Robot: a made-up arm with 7 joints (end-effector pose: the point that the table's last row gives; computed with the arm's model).
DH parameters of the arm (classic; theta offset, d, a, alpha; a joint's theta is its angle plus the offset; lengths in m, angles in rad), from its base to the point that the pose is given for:
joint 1: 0 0.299 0 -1.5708
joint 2: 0 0 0 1.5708
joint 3: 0 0.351 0.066 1.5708
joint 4: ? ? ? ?
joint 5: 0 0.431 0 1.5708
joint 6: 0 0 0.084 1.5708
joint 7: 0 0 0 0
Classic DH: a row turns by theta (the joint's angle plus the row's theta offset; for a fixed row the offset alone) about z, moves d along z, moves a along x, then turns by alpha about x.
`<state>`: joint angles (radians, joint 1 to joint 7).
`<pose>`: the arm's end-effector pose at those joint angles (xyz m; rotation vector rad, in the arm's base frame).
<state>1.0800 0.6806 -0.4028 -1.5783 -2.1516 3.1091 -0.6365</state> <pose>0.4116 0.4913 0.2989 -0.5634 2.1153 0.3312</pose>
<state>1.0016 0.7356 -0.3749 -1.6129 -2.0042 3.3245 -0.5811</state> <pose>0.4230 0.4619 0.2689 -0.4039 2.4274 0.4795</pose>
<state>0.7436 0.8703 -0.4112 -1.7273 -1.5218 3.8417 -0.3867</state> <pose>0.5100 0.3028 0.2114 0.6623 2.8231 0.9964</pose>
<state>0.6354 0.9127 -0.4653 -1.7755 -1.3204 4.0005 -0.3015</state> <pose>0.5419 0.2092 0.1966 -1.1779 -2.6509 -1.1983</pose>
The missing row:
joint 4: 0 0 -0.093 -1.5708
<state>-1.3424 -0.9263 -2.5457 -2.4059 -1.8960 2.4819 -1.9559</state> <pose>-0.3455 0.1581 0.0590 -2.9252 0.3561 -0.0561</pose>
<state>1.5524 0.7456 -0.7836 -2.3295 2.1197 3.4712 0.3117</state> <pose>0.3309 0.2391 0.2231 -2.0052 1.9234 -1.1229</pose>
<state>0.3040 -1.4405 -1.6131 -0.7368 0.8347 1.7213 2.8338</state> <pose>-0.6592 -0.5585 0.3796 0.7232 0.4783 0.5954</pose>
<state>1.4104 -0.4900 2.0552 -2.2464 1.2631 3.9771 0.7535</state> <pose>-0.4304 -0.1621 0.4108 -1.2622 -1.0739 0.4574</pose>
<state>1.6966 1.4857 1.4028 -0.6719 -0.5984 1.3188 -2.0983</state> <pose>-0.4172 0.7555 0.3011 1.5223 -1.7989 0.4672</pose>
